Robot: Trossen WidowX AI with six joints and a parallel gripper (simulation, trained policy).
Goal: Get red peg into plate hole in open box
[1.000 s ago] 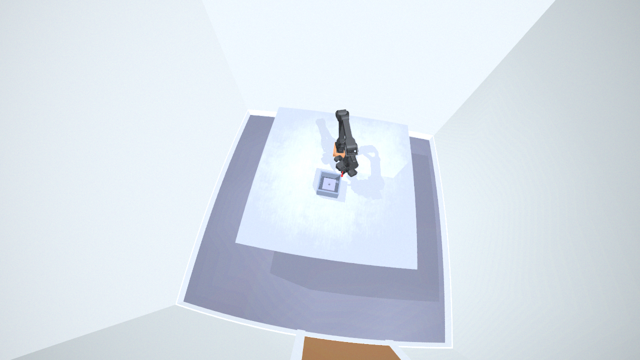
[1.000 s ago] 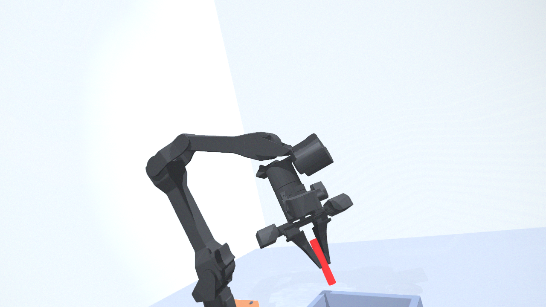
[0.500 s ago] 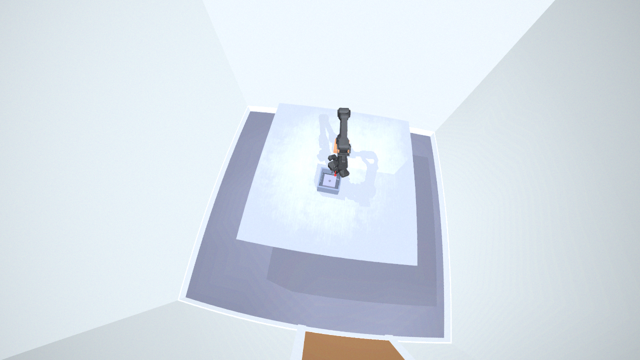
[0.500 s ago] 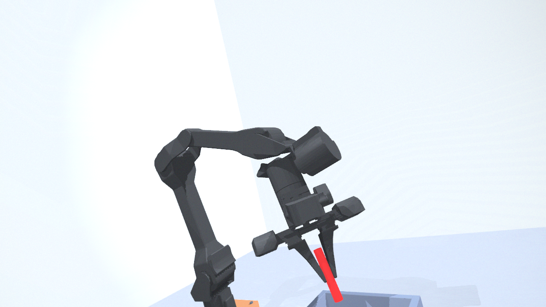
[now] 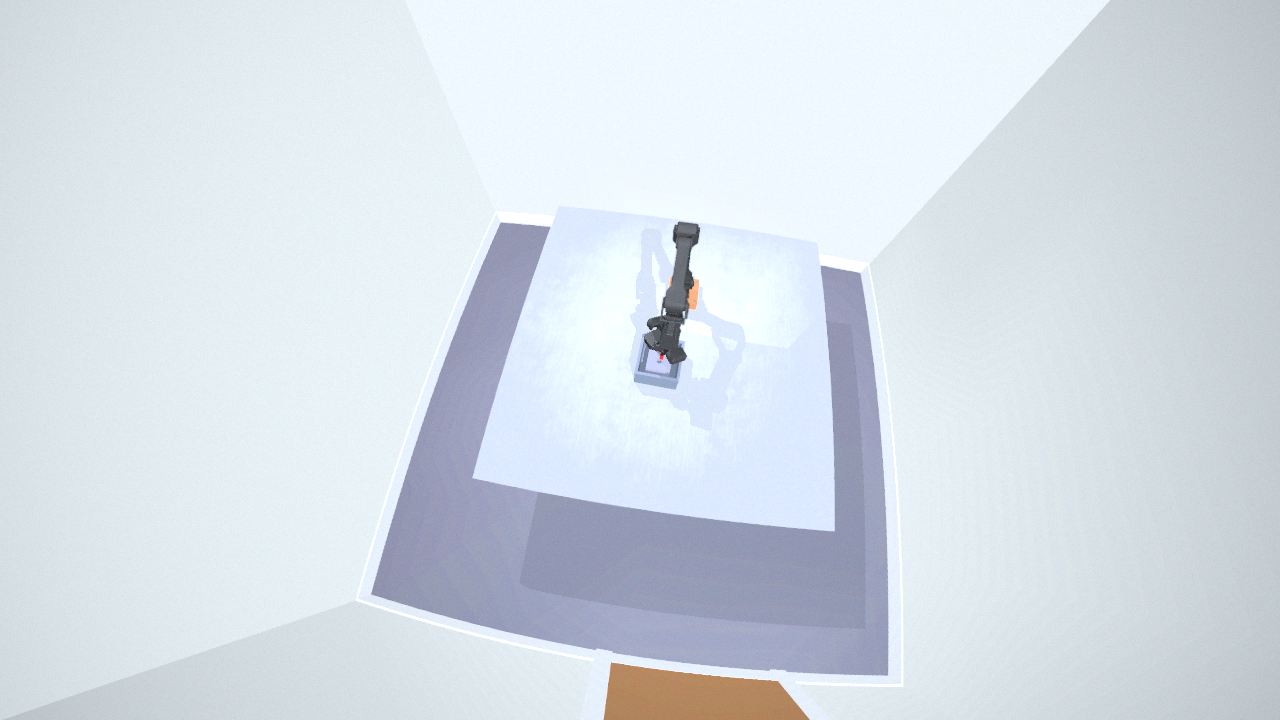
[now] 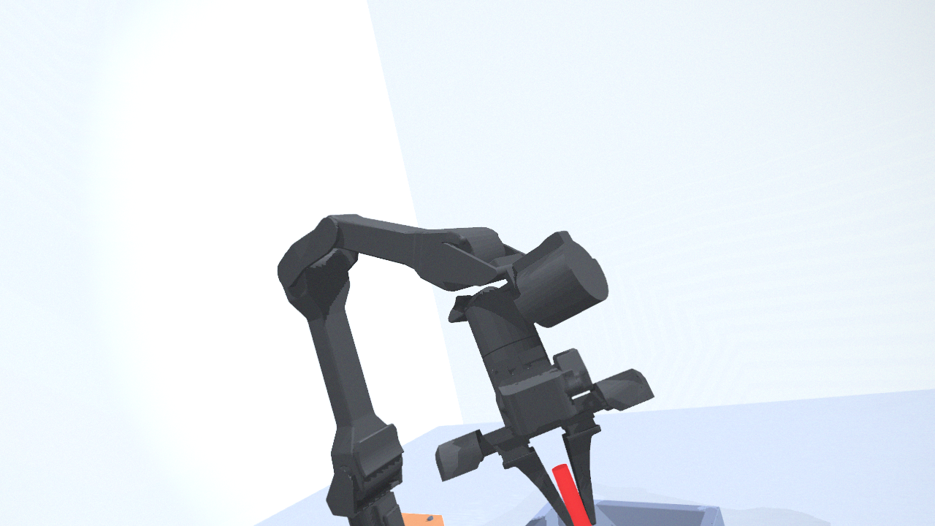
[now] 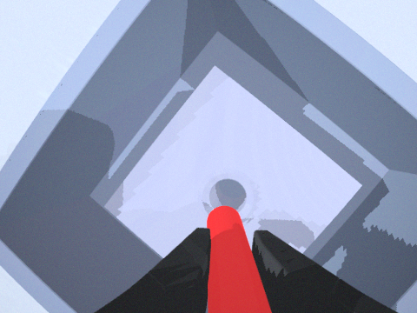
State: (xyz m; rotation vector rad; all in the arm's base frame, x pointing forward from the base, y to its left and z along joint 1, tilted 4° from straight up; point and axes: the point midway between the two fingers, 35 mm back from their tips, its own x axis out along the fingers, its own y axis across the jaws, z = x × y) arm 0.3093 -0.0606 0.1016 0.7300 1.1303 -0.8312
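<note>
Right now my gripper tip is 10 mm below the red peg. From my gripper tip the other things lie so: grey box 90 mm below, 10 mm ahead.
</note>
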